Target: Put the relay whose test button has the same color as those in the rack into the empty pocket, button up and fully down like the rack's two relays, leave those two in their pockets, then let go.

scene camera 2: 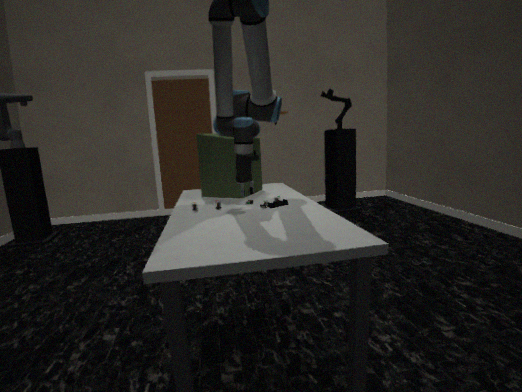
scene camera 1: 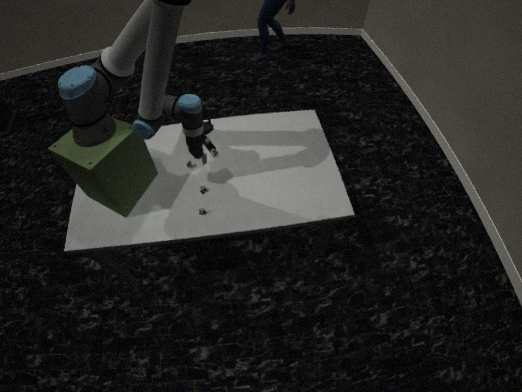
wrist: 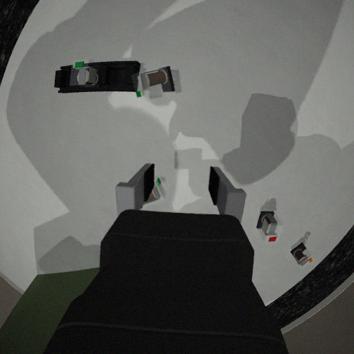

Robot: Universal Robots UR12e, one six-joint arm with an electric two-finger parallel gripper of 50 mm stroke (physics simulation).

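Where they show: gripper, fingertip midpoint: (scene camera 2: 247, 194) (scene camera 1: 201, 159); arm's base at its link origin: (scene camera 1: 95, 132).
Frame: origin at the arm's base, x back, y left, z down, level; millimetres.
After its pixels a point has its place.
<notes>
My gripper (scene camera 1: 202, 159) {z 292, x -424, y -48 mm} (scene camera 2: 247, 190) {z 292, x -424, y -48 mm} (wrist: 181, 176) is open and empty above the table. A green-button relay (scene camera 1: 191, 164) {z 333, x -369, y -30 mm} (scene camera 2: 249, 202) {z 339, x -390, y -31 mm} (wrist: 154, 194) lies on its side, partly hidden behind the left finger in the wrist view. The black rack (scene camera 1: 209, 145) (scene camera 2: 284, 203) {z 344, x -483, y 124 mm} (wrist: 117, 63) holds a green-button relay (wrist: 86, 76) towards its left end in the wrist view. Another green-button relay (scene camera 1: 214, 153) {z 331, x -495, y 3 mm} (scene camera 2: 264, 205) {z 336, x -510, y 11 mm} (wrist: 156, 78) lies on its side at the rack's right end there; whether it touches the rack is unclear. A red-button relay (scene camera 1: 203, 190) {z 326, x -400, y -204 mm} (scene camera 2: 218, 205) {z 331, x -414, y -194 mm} (wrist: 268, 225) and an orange-button relay (scene camera 1: 202, 211) {z 318, x -375, y -316 mm} (scene camera 2: 195, 206) {z 329, x -388, y -302 mm} (wrist: 301, 254) stand apart.
The green pedestal block (scene camera 1: 115, 175) {z 105, x -57, y -174 mm} (scene camera 2: 217, 167) {z 174, x -92, y -133 mm} (wrist: 55, 295) under the arm's base stands at one side of the white table (scene camera 1: 300, 190) {z 354, x -841, y -313 mm} (scene camera 2: 300, 245) {z 354, x -1032, y -42 mm}. The arm's shadows fall across the tabletop and the rack. The red-button and orange-button relays are on the opposite side of the gripper from the rack.
</notes>
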